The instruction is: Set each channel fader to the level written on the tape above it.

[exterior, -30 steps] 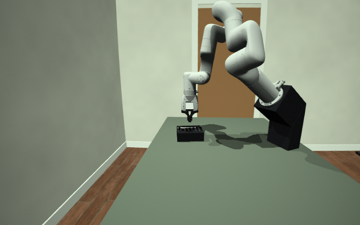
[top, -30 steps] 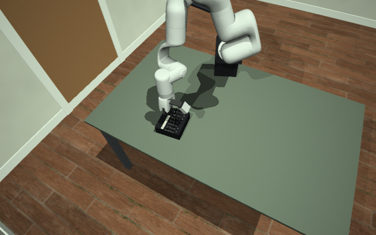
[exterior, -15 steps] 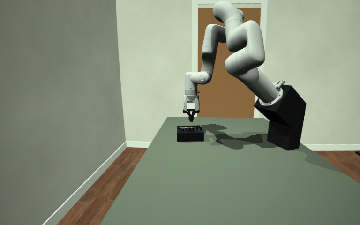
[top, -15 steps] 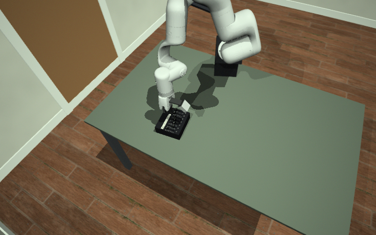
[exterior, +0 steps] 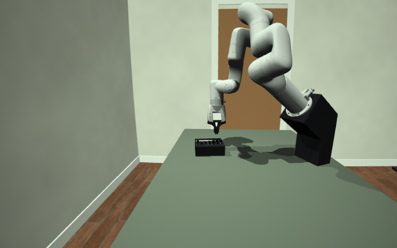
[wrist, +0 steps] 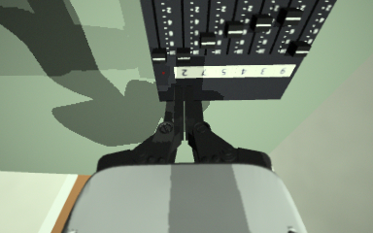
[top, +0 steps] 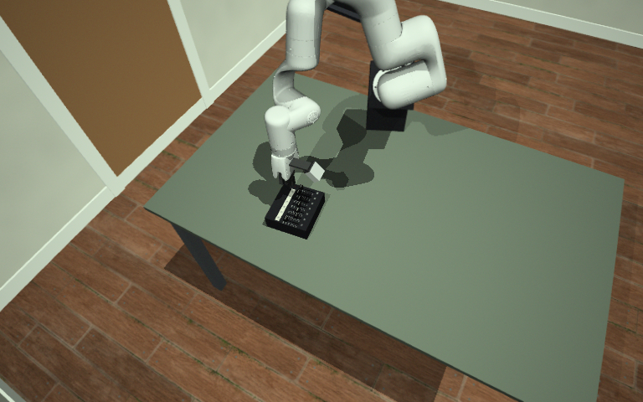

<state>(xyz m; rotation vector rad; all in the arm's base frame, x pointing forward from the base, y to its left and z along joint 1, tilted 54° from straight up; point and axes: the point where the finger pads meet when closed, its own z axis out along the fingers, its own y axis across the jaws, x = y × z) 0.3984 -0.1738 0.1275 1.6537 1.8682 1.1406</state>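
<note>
Now: hand 50 mm above the channel 6 cap, 20 mm to the right of it and 10 mm past it. From my hand the other things lie so: master cap (50 mm below, 30 mm behind, 20 mm to the left).
</note>
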